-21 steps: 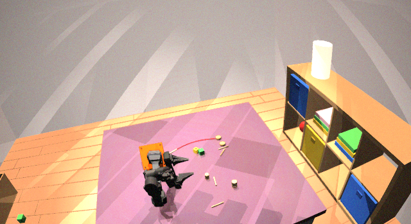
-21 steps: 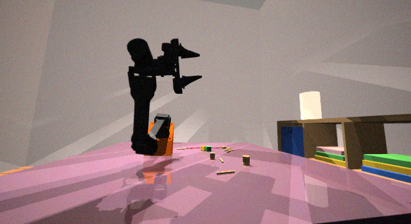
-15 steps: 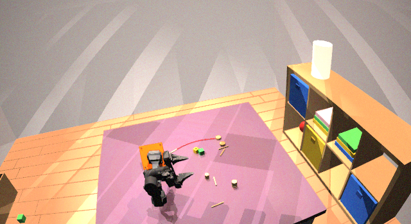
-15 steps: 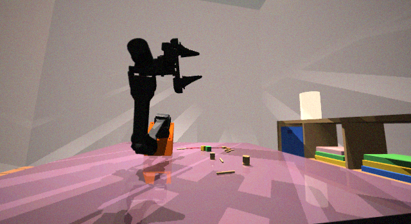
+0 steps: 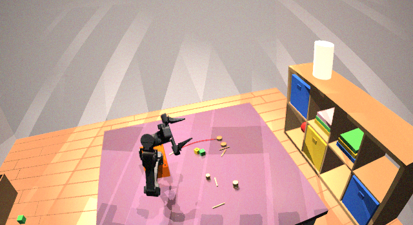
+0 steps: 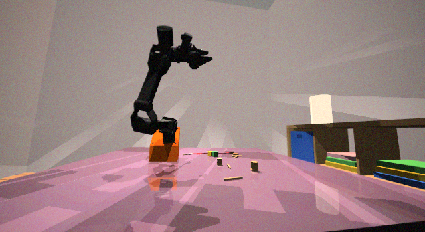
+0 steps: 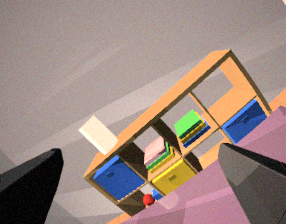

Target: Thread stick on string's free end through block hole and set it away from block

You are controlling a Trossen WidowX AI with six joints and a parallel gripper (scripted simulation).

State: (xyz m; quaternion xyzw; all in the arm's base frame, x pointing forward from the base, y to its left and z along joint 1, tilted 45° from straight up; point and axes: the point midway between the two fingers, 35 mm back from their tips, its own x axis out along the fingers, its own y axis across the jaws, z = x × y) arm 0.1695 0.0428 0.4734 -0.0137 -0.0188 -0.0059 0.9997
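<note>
Now: gripper tip 49 cm above the yellow wooden block, 42 cm to the right of it and 12 cm short of it. Round my gripper tip: green cube 49 cm below, 39 cm to the left, 15 cm ahead; thin wooden stick 50 cm below, 49 cm to the left, 2 cm behind; round wooden button 50 cm to the left, 50 cm below, 31 cm ahead.
</note>
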